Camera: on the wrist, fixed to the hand. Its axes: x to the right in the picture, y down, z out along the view.
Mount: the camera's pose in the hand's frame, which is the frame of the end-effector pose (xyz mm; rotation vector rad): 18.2 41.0 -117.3 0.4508 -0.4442 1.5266
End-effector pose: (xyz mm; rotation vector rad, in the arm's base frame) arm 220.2 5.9 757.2 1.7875 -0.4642 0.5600
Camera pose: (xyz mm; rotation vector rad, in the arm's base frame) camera 195.2 107.0 827.5 1.6719 -2.2045 1.3477
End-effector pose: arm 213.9 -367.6 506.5 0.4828 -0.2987 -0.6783
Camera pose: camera 297.6 -313.5 430.1 0.3844 -1.0911 0.8152
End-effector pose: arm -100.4 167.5 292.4 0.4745 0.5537 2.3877
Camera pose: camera -188.2 118.9 217.0 -1.2873 -0.3533 -1.9062
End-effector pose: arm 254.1 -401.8 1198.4 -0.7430 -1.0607 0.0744
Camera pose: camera 370.3 -424.2 1156.3 -0.9803 -0.6083 1.7803
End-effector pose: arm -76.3 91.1 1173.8 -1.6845 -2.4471 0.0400
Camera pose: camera -26.5 114.1 1286.8 2.8914 0.5856 -1.0781
